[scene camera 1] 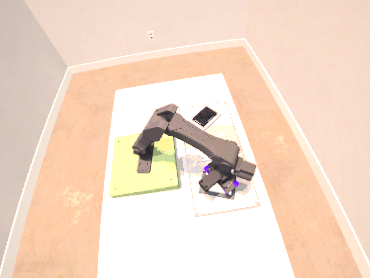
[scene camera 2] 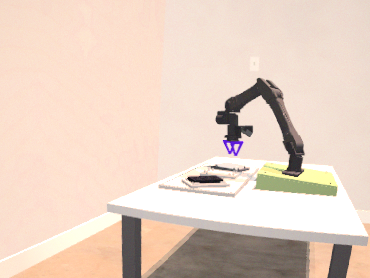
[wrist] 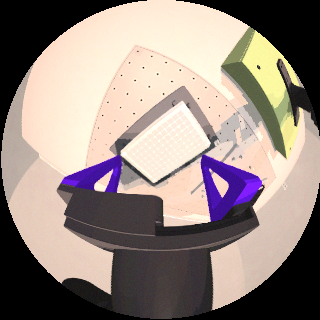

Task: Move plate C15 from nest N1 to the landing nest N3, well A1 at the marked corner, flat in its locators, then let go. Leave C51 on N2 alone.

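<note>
A white gridded plate [wrist: 167,142] sits on a dark grey nest [wrist: 150,115] [scene camera 2: 215,167]. A black plate [scene camera 1: 205,116] [scene camera 2: 205,178] sits on a pale nest [scene camera 1: 215,121] [scene camera 2: 207,184] at the other end of the board. A pale nest [scene camera 2: 219,173] between them shows no plate on it in scene camera 2. No plate or nest labels can be read, so I cannot tell which plate is C15. My gripper [scene camera 1: 220,177] [scene camera 2: 233,153] [wrist: 160,158] is open and empty, pointing down above the white plate, whose sides lie at an angle to the fingers.
The nests stand on a perforated board [scene camera 1: 225,208] [wrist: 135,57] on the white table [scene camera 1: 150,225] [scene camera 2: 200,212]. The arm rises from a yellow-green base block [scene camera 1: 125,167] [scene camera 2: 295,186] [wrist: 265,82] beside the board and reaches across the board's middle.
</note>
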